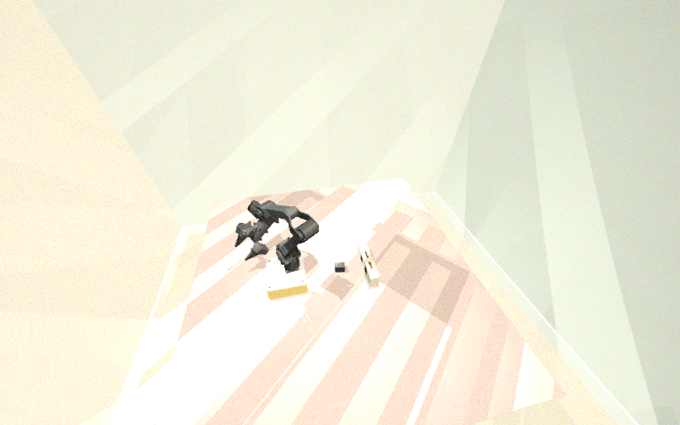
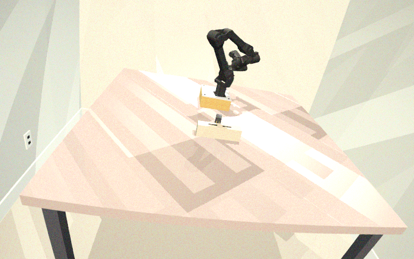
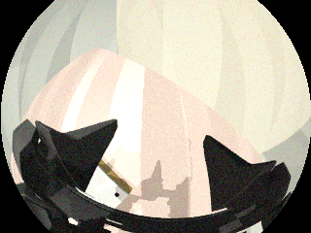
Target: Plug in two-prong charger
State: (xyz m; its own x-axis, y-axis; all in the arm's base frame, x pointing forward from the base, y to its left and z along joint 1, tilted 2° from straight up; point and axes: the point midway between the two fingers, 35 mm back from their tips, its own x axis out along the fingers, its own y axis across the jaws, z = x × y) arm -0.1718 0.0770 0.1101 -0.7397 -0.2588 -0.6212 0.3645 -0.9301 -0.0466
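Now: gripper tip 430 mm short of the two-prong charger, 150 mm above it and 120 mm to the left of it.
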